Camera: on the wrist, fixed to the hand. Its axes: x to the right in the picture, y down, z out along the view.
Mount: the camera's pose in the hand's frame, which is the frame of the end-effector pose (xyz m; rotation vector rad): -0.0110 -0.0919 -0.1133 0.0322 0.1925 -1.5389
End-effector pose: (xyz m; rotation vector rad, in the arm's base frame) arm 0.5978 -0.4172 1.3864 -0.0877 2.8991 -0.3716
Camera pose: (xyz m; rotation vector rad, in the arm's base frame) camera 0.5863 -0.4776 1.5192 2.0549 -2.0468 0.5409
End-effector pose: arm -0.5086 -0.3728 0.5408 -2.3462 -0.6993 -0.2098
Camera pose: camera -0.5632 -0.3928 0.6751 -1.2283 -2.1798 -1.0088
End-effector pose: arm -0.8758 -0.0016 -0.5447 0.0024 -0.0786 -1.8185
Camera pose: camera -0.9571 0.0256 -0.6632 -0.3000 -0.0537 2.9117
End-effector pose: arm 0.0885 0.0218 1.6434 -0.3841 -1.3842 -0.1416
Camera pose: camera 0.1622 -0.1042 1.6341 0.7842 -1.2084 -1.3589
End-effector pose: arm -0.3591 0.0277 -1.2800 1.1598 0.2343 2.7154
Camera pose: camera -0.4245 0.1061 -1.3848 0.3264 0.7799 1.3941
